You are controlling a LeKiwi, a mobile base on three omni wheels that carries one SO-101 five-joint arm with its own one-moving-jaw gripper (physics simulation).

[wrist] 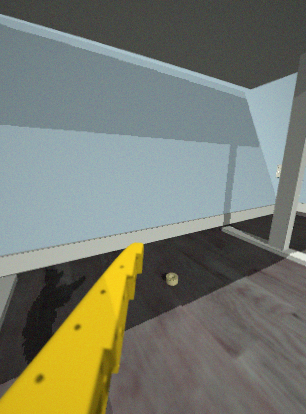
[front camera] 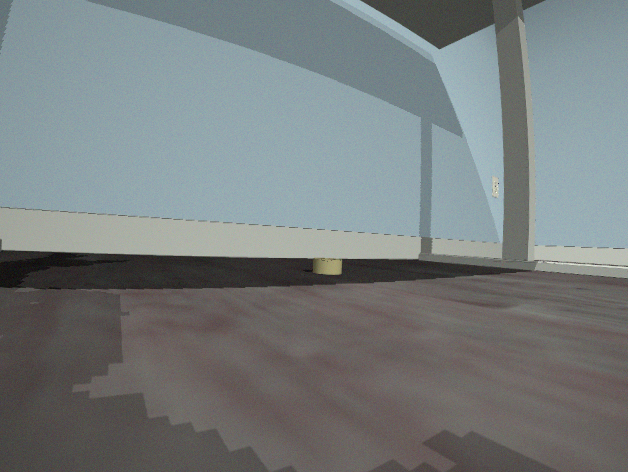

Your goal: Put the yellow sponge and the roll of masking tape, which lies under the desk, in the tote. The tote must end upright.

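The roll of masking tape is small and pale yellow. It lies flat on the dark, shaded floor under the desk, in front of the wall's baseboard. In the front view it is just right of the middle. My gripper is open: one yellow notched jaw shows in the wrist view, and the moving jaw is out of the picture. The tape is drawn to the right of that jaw's tip, beyond it and apart from it. The yellow sponge and the tote do not show in either view.
A grey desk leg stands at the right on a low foot bar. Part of another light bar shows at the left edge of the wrist view. A blue wall with a pale baseboard runs behind the tape.
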